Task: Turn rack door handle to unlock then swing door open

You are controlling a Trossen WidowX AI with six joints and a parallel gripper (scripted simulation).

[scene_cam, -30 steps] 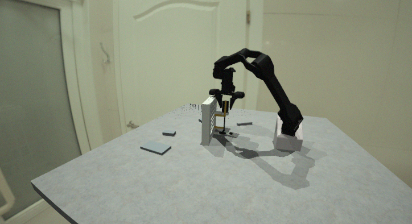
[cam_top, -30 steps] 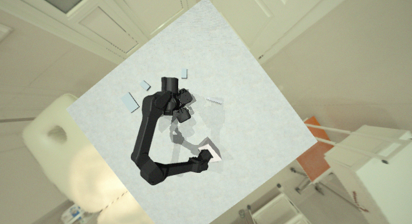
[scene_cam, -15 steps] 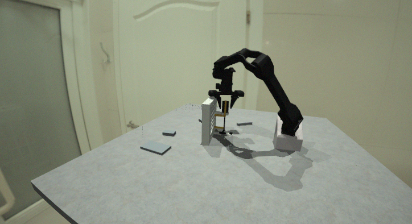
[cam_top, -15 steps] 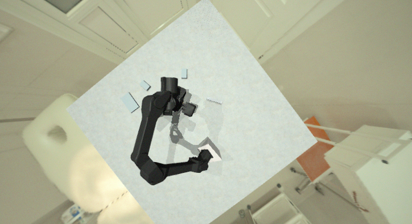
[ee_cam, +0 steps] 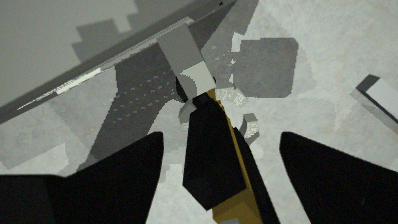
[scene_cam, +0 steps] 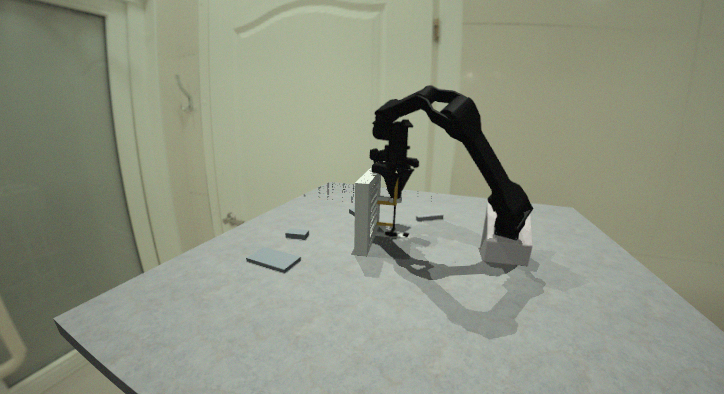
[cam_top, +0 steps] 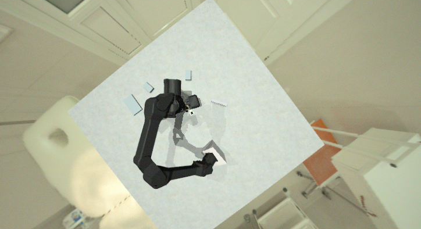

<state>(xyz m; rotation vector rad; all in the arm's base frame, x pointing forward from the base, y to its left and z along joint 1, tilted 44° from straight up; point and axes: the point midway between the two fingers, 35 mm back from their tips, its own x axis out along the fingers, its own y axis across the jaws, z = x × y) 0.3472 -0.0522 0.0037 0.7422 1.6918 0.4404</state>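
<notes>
Right now my gripper tip is 2 cm above the black upright handle. From my gripper tip the other things lie so: large plate (22 cm ahead, 32 cm to the left, 14 cm below); thin plate (8 cm behind, 19 cm to the right, 13 cm below).
</notes>
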